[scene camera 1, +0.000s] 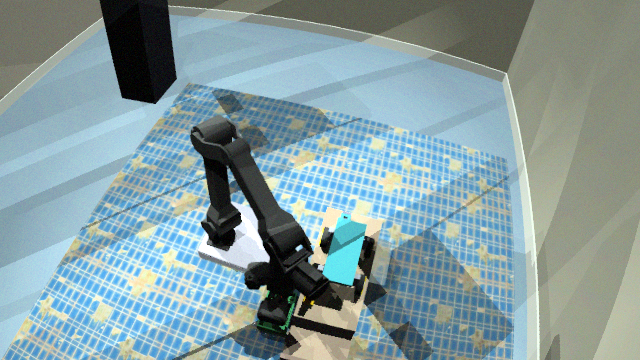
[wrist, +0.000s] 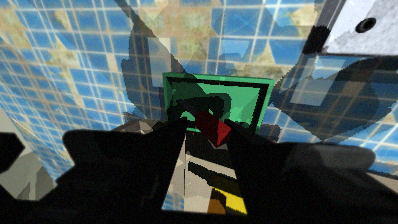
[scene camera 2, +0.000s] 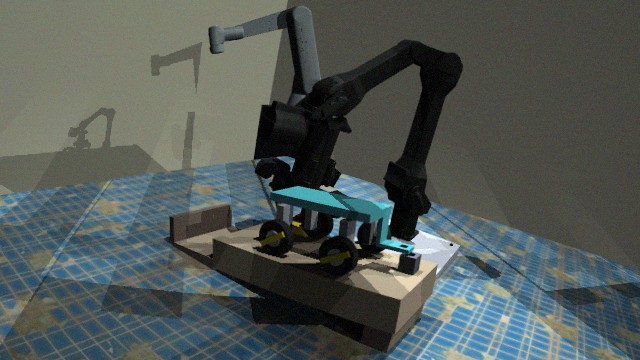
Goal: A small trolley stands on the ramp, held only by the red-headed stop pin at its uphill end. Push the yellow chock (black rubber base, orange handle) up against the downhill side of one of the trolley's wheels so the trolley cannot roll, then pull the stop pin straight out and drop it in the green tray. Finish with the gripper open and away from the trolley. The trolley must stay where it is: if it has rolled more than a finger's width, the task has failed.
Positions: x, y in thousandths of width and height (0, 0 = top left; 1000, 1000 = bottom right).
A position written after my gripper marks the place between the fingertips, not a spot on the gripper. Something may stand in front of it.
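Observation:
My gripper (scene camera 2: 452, 629) is visible to me, and I see it also at (scene camera 1: 438, 854) and at (wrist: 516, 542). There is a trolley (scene camera 2: 529, 710), which I see again at (scene camera 1: 543, 668); in the wrist view the trolley is out of frame. I see a red-headed stop pin (wrist: 549, 596) as well, and a brown end wall (scene camera 2: 291, 626).

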